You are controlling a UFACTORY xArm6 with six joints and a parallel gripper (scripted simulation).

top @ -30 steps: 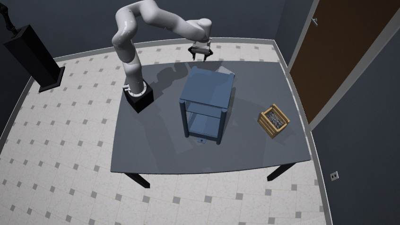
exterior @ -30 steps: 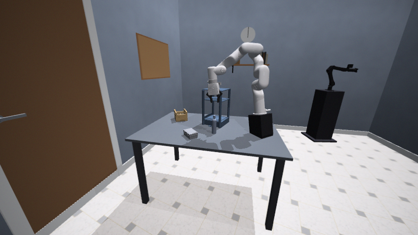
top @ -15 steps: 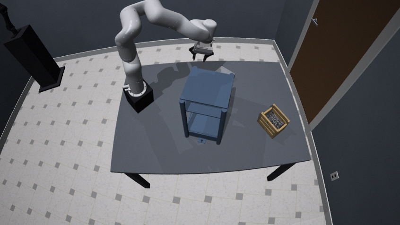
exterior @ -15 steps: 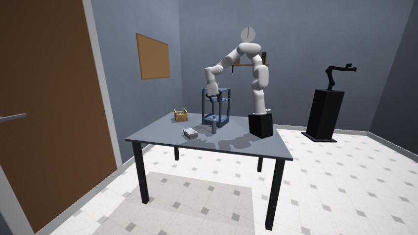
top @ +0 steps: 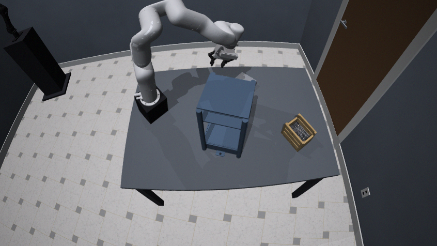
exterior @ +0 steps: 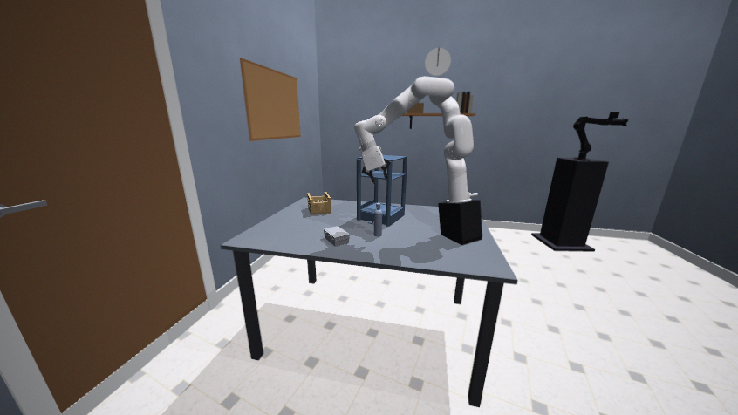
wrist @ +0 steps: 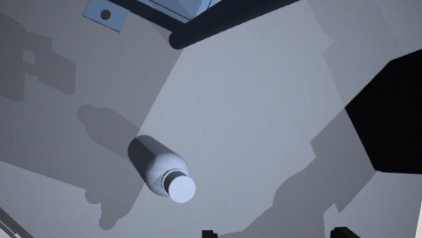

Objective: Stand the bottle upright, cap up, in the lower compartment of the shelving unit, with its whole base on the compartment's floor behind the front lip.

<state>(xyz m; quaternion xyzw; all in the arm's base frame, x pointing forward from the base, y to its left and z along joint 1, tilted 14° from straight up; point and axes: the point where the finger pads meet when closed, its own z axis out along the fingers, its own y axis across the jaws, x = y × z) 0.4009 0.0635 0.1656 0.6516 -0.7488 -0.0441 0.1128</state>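
Right now my hand is 200 mm above the bottle. Round my hand: grey box (290 mm below, 220 mm ahead, 70 mm to the left); wooden crate (410 mm to the right, 400 mm ahead, 270 mm below); blue shelving unit (290 mm to the right, 120 mm below, 20 mm behind).
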